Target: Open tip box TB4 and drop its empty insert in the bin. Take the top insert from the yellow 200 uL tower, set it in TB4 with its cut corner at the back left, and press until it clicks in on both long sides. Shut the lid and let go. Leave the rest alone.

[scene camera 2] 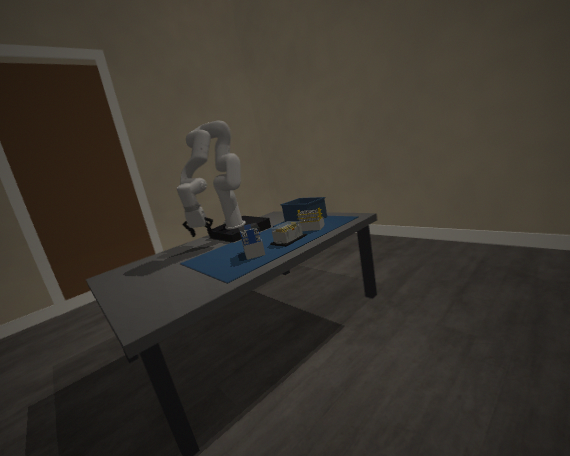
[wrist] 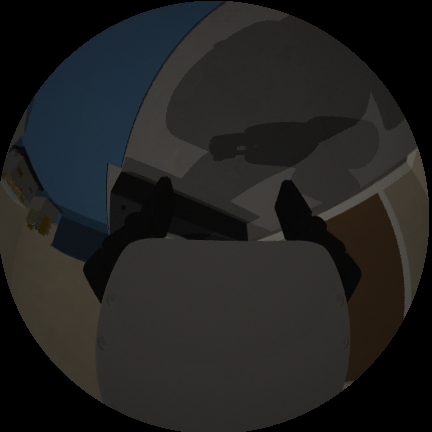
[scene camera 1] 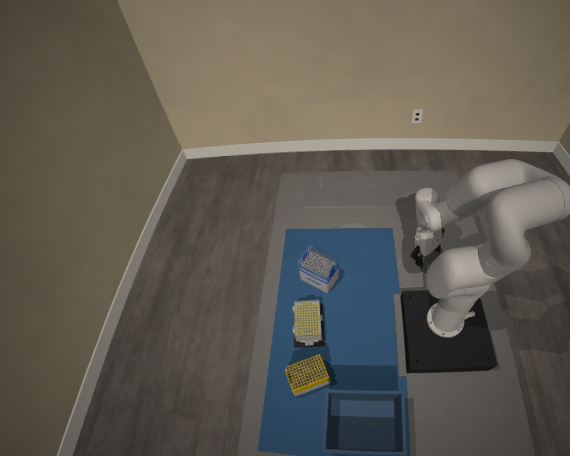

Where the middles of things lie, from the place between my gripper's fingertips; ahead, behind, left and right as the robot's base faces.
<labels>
Right now my hand is 490 mm short of the yellow insert [scene camera 1: 312, 370] and 320 mm to the right of it. The rest, counted from my hand: dark blue bin [scene camera 1: 350, 415]: 490 mm to the left, 360 mm ahead, 10 mm below.
</labels>
